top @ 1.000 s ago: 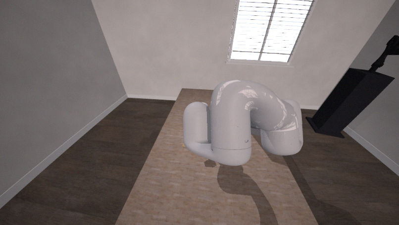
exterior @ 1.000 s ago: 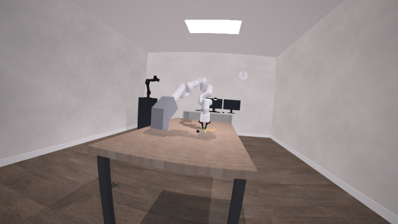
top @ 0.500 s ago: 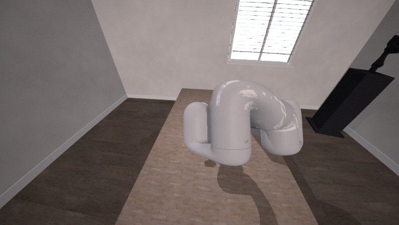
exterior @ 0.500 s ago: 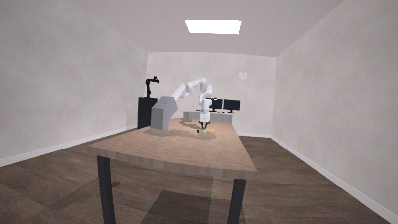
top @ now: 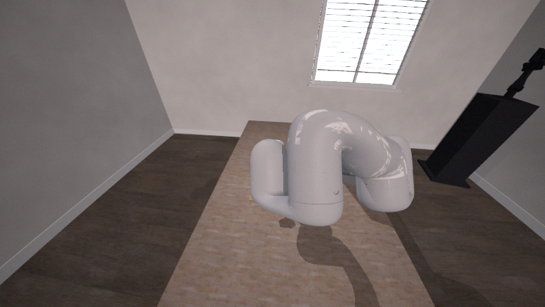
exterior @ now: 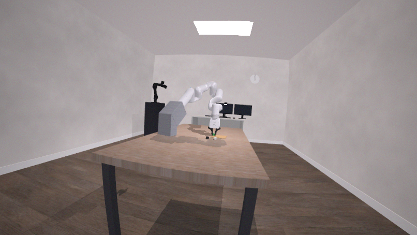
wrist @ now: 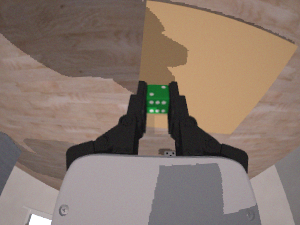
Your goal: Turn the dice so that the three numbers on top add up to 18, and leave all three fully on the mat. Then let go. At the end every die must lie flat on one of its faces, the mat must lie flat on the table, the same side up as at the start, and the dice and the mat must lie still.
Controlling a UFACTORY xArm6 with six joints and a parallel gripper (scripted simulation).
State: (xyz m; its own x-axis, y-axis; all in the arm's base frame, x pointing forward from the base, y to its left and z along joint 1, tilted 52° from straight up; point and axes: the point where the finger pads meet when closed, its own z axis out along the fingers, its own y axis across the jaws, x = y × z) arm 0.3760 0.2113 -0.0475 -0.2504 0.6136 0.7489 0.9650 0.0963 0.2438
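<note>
My gripper is now 1 cm above the green die. Round my hand: black die 1 cm behind, 15 cm to the right, 2 cm below; then mat 5 cm ahead, 1 cm to the left, 3 cm below; then white die 6 cm ahead, 14 cm to the right, 2 cm below.
</note>
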